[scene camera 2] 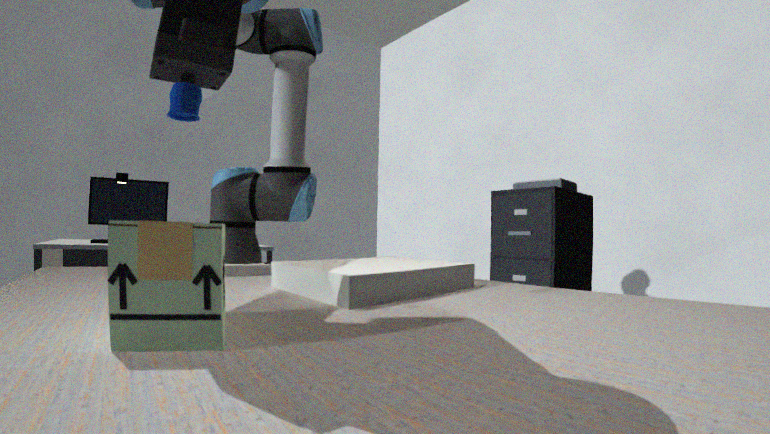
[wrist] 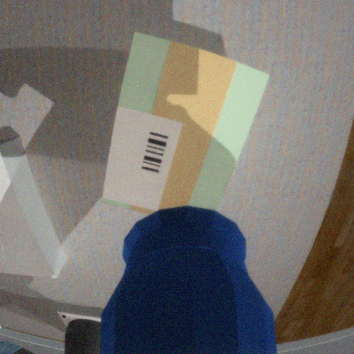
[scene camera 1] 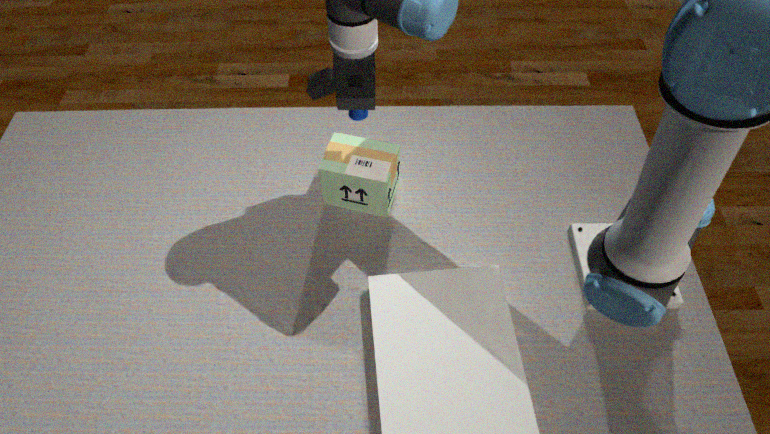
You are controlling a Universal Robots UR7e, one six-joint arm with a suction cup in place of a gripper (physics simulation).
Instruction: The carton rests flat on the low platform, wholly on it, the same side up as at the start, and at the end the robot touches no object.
light green carton: scene camera 2 166, 280; wrist; scene camera 1
same spot on light green carton: [wrist: 183, 114] = [scene camera 1: 348, 154]
